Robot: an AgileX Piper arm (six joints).
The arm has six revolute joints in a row. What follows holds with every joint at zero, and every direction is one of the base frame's. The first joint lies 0.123 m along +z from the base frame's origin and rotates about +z. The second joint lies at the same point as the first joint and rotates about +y. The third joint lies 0.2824 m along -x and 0.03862 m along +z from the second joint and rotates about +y. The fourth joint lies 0.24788 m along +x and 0.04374 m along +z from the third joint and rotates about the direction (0.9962, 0, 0.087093). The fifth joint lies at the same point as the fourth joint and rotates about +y. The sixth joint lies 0.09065 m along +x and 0.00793 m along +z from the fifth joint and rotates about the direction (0.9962, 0, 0.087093). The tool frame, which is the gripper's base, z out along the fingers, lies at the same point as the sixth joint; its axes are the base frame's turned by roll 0, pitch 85 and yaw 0 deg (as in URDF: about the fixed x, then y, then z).
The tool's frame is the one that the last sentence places.
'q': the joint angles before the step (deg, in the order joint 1, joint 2, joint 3, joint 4, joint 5, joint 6). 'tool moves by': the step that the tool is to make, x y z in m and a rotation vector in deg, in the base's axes. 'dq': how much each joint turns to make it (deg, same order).
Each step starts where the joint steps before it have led.
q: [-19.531 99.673 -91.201 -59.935 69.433 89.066]
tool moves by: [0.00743 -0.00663 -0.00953 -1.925 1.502 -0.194]
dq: [-0.317 2.115 -0.108 -2.746 -0.544 1.195]
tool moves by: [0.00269 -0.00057 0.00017 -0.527 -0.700 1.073]
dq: [0.001 0.152 -0.072 -0.497 -1.346 0.369]
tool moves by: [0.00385 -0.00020 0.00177 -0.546 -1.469 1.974]
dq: [0.000 0.001 -0.195 -0.354 -2.370 0.378]
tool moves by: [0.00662 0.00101 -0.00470 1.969 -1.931 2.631]
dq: [-0.049 0.375 -0.002 2.238 -3.283 -0.001]
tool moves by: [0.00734 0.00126 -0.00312 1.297 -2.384 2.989]
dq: [-0.001 0.334 -0.013 1.551 -3.814 0.324]
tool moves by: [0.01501 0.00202 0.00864 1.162 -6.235 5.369]
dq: [0.000 0.721 -2.725 2.732 -6.611 -0.002]
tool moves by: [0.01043 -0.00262 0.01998 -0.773 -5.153 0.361]
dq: [0.001 1.680 -6.056 0.695 -0.731 0.509]
